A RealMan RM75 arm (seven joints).
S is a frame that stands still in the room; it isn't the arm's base.
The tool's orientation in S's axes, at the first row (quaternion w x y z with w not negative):
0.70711, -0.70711, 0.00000, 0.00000
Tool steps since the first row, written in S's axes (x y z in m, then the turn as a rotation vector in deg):
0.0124, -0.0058, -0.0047, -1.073, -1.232, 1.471
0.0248, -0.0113, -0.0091, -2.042, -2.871, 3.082
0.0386, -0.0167, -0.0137, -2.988, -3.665, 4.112
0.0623, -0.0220, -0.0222, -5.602, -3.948, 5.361
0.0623, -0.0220, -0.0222, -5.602, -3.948, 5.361
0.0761, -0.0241, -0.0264, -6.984, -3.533, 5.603
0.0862, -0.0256, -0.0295, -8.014, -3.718, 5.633
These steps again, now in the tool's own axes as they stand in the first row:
0.0124, 0.0047, -0.0058, -1.073, -1.471, -1.232
0.0248, 0.0091, -0.0113, -2.042, -3.082, -2.871
0.0386, 0.0137, -0.0167, -2.988, -4.112, -3.665
0.0623, 0.0222, -0.0220, -5.602, -5.361, -3.948
0.0623, 0.0222, -0.0220, -5.602, -5.361, -3.948
0.0761, 0.0264, -0.0241, -6.984, -5.603, -3.533
0.0862, 0.0295, -0.0256, -8.014, -5.633, -3.718

